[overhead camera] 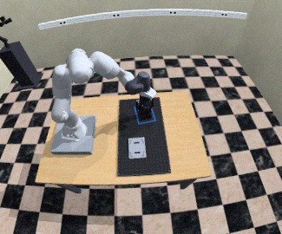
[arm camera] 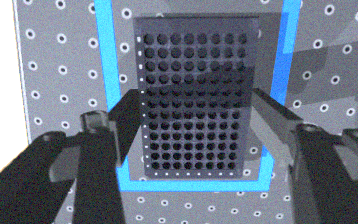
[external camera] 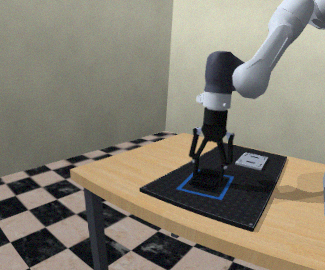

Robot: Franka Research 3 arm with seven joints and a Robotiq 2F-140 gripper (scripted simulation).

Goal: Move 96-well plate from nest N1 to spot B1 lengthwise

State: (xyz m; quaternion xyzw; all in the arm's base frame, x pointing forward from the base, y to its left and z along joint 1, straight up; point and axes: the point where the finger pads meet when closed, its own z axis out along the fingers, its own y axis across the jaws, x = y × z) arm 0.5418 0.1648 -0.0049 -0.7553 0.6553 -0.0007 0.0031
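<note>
Right now my hand is 2 cm above the 96-well plate. Round my hand: white plate nest: 8 cm behind, 32 cm to the right, 3 cm below.
</note>
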